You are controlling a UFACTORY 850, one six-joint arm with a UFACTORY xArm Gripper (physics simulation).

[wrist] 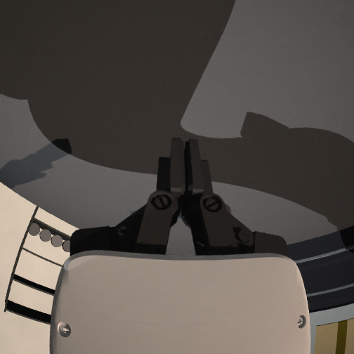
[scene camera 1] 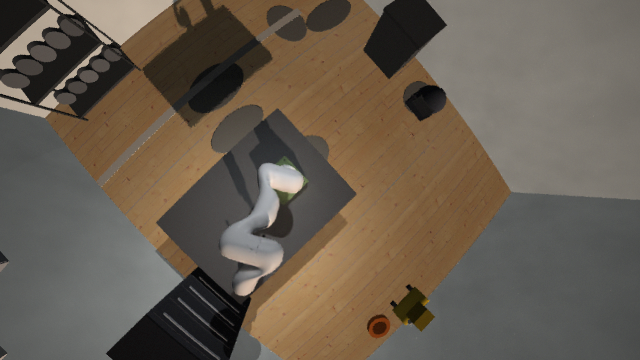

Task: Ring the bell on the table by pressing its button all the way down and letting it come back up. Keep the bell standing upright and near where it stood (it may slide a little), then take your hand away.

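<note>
The bell does not show clearly in either view. In the wrist view a small grey edge beside the right finger's joint may be part of it; the fingers hide the rest, and I cannot tell its button's state or whether the fingers touch it. My gripper (wrist: pixel 181 154) is shut and empty, pointing at the dark grey table (wrist: pixel 280 60) (scene camera 1: pixel 320 175). In the scene view the white arm (scene camera 1: pixel 250 247) hides the gripper and the area under it.
The arm's green base plate (scene camera 1: pixel 285 162) is on the table. A black unit with light bars (scene camera 1: pixel 150 320) (wrist: pixel 325 272) stands beyond the table edge near the hand. A dark rack (scene camera 1: pixel 107 82) (wrist: pixel 34 284) stands farther off. Broad arm shadows cross the table.
</note>
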